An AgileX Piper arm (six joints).
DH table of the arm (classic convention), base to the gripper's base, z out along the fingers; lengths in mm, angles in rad. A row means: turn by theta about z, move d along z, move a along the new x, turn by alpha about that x. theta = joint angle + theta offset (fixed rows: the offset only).
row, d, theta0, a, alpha
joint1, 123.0, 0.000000, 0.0, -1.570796
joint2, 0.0, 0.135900, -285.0, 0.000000
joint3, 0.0, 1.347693, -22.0, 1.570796
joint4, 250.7, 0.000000, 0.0, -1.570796
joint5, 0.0, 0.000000, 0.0, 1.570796
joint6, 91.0, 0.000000, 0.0, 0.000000
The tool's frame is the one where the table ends.
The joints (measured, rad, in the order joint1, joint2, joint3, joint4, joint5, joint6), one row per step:
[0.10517 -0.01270 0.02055 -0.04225 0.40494 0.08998]
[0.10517 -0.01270 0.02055 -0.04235 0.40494 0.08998]
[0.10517 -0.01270 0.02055 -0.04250 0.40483 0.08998]
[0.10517 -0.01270 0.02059 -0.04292 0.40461 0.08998]
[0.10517 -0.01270 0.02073 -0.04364 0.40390 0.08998]
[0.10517 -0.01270 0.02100 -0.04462 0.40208 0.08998]
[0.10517 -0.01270 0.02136 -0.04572 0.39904 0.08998]
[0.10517 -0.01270 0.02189 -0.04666 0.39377 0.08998]
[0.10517 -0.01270 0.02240 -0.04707 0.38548 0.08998]
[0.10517 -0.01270 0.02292 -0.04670 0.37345 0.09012]
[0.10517 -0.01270 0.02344 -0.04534 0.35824 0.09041]
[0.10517 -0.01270 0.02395 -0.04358 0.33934 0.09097]
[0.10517 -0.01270 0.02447 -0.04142 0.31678 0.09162]
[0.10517 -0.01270 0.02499 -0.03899 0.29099 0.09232]
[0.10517 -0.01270 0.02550 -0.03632 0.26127 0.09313]
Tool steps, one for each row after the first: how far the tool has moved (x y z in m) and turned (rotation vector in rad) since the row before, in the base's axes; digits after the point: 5 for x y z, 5 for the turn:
[0.00000 0.00000 0.00000 -0.00010 -0.00001 -0.00001]
[0.00000 0.00000 0.00001 -0.00014 -0.00013 -0.00001]
[0.00001 -0.00001 0.00001 -0.00040 -0.00022 -0.00002]
[0.00002 -0.00002 0.00002 -0.00066 -0.00064 -0.00003]
[0.00006 -0.00002 0.00007 -0.00082 -0.00164 0.00000]
[0.00009 -0.00002 0.00014 -0.00082 -0.00278 0.00005]
[0.00016 0.00000 0.00028 -0.00045 -0.00481 0.00017]
[0.00024 0.00004 0.00055 0.00038 -0.00777 0.00036]
[0.00033 0.00009 0.00087 0.00166 -0.01139 0.00055]
[0.00039 0.00015 0.00115 0.00311 -0.01443 0.00072]
[0.00046 0.00018 0.00148 0.00415 -0.01804 0.00082]
[0.00050 0.00020 0.00181 0.00501 -0.02162 0.00096]
[0.00052 0.00021 0.00211 0.00566 -0.02480 0.00106]
[0.00053 0.00022 0.00247 0.00642 -0.02868 0.00115]

